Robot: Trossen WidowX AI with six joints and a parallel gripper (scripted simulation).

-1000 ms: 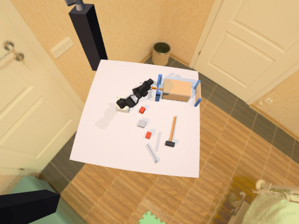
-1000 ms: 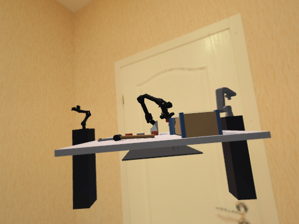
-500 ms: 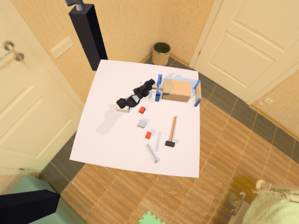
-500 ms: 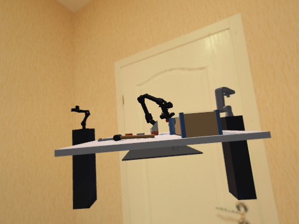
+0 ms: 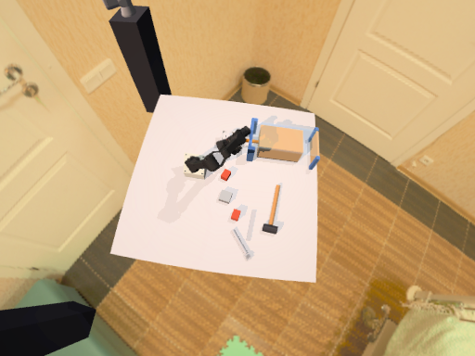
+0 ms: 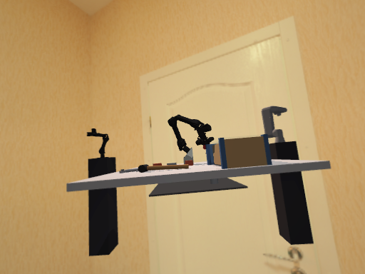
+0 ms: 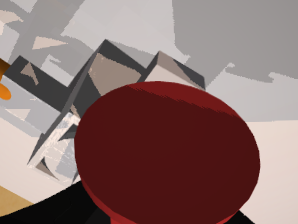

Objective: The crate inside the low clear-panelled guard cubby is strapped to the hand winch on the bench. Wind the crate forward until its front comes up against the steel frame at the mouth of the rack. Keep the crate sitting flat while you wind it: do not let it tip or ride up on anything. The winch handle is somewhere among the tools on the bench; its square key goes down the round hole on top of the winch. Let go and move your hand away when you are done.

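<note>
Now: the winch handle 20 mm to the left of my gripper tip and 30 mm below it. From my gripper tip the other things lie so: red knob 10 mm ahead, 10 mm to the right; blue frame 140 mm ahead, 100 mm to the left, 20 mm below; white winch 30 mm behind, 80 mm to the left, 100 mm below.
</note>
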